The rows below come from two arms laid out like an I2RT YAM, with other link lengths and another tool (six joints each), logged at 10 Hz.
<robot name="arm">
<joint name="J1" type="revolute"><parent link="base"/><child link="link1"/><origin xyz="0.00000 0.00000 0.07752"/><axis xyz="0 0 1"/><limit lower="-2.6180" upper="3.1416"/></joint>
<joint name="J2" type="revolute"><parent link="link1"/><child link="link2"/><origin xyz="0.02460 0.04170 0.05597"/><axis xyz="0 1 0"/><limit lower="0.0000" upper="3.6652"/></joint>
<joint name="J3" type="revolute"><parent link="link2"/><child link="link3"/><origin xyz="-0.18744 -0.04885 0.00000"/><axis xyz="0 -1 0"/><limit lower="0.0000" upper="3.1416"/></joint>
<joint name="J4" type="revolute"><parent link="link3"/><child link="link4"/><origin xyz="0.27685 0.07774 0.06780"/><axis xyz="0 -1 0"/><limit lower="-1.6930" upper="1.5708"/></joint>
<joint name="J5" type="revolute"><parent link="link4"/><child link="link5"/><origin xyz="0.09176 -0.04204 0.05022"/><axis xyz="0 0 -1"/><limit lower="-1.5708" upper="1.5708"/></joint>
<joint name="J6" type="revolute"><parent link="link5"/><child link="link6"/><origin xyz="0.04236 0.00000 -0.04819"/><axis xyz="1 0 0"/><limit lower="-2.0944" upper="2.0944"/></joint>
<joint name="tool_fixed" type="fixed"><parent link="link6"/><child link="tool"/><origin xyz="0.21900 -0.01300 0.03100" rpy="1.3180 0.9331 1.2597"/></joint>
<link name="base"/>
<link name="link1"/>
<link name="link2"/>
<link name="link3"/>
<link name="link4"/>
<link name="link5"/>
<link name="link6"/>
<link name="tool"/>
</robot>
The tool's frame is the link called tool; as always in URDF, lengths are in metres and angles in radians.
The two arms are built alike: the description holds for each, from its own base.
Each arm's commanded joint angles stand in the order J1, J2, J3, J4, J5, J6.
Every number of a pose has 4 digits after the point.
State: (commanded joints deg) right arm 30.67 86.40 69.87 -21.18 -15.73 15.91; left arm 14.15 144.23 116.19 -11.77 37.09 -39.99
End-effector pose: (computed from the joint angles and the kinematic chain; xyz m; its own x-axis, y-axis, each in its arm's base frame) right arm 0.4679 0.3696 0.1157 -0.7476 0.4706 -0.4688 -0.0146 0.6940 0.7199; left arm 0.7181 0.0561 0.0029 -0.4940 -0.3054 -0.8140 0.2015 0.8706 -0.4489
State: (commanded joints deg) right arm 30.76 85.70 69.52 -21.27 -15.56 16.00; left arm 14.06 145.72 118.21 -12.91 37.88 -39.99
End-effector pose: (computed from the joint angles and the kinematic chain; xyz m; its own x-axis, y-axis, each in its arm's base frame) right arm 0.4667 0.3690 0.1185 -0.7449 0.4726 -0.4709 -0.0162 0.6929 0.7209; left arm 0.7189 0.0521 0.0001 -0.5043 -0.3085 -0.8065 0.2083 0.8630 -0.4603
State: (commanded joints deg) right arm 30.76 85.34 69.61 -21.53 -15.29 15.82; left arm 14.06 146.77 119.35 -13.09 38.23 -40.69
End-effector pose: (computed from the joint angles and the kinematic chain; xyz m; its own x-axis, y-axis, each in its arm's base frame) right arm 0.4670 0.3679 0.1215 -0.7411 0.4728 -0.4767 -0.0194 0.6946 0.7191; left arm 0.7203 0.0515 -0.0024 -0.5087 -0.3199 -0.7993 0.2041 0.8572 -0.4729
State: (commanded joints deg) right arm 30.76 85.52 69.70 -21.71 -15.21 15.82; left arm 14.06 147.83 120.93 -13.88 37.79 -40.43
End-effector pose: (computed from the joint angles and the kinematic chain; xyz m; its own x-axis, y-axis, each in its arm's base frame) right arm 0.4670 0.3674 0.1197 -0.7423 0.4722 -0.4755 -0.0160 0.6969 0.7170; left arm 0.7223 0.0535 -0.0046 -0.5106 -0.3160 -0.7996 0.1993 0.8612 -0.4676
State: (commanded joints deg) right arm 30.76 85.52 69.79 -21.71 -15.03 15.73; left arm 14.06 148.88 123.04 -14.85 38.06 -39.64
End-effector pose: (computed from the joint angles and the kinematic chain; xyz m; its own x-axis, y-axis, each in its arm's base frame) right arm 0.4677 0.3670 0.1205 -0.7400 0.4725 -0.4787 -0.0173 0.6981 0.7158; left arm 0.7251 0.0529 -0.0013 -0.5071 -0.3046 -0.8063 0.2124 0.8624 -0.4594
